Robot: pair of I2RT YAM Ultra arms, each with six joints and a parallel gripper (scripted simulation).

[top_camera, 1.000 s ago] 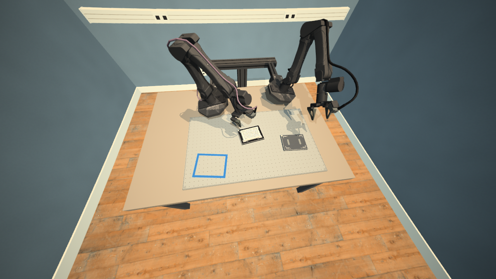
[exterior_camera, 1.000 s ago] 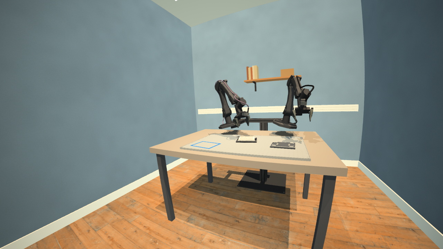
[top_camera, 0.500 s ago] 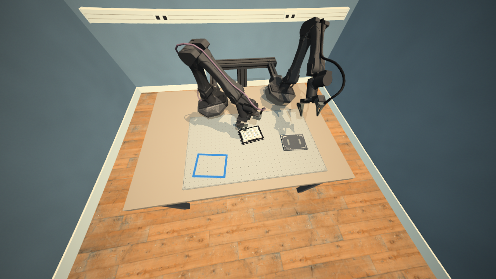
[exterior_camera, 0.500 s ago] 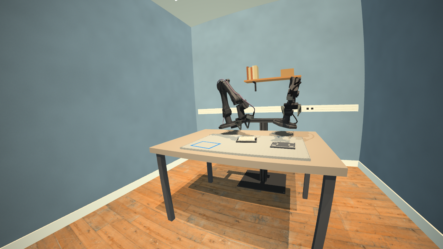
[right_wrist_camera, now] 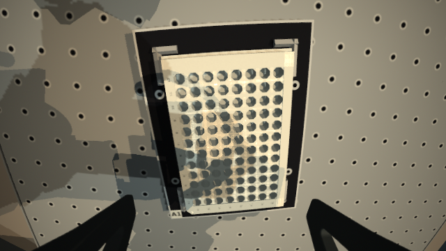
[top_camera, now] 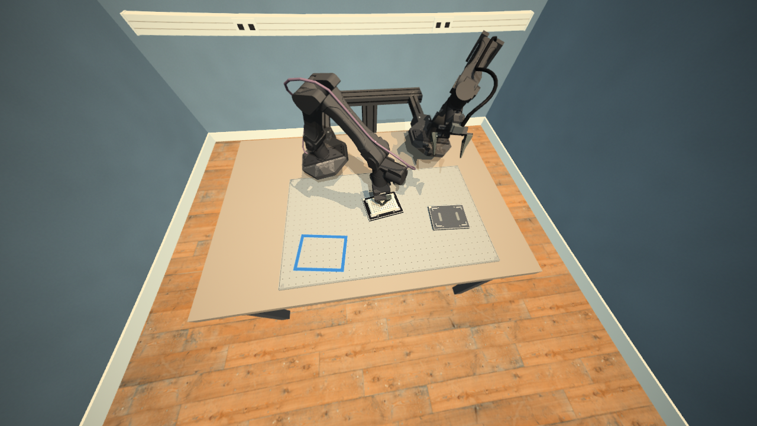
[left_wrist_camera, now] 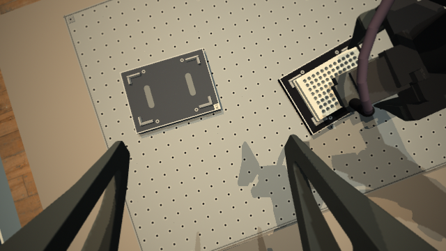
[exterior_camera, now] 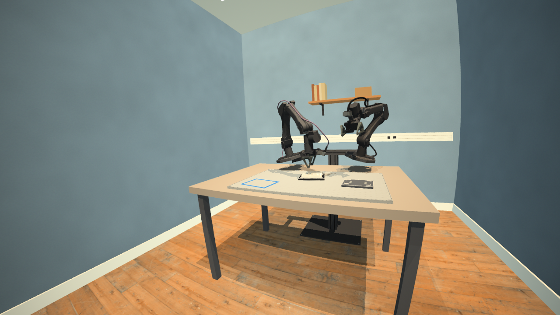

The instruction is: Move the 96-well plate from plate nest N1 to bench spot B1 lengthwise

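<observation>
My right hand is 6 cm above the 96-well plate, 1 cm to the right of it and 1 cm short of it. The rest, counted from my right hand: black plate nest: 8 cm below, 1 cm to the left, 1 cm ahead.
</observation>
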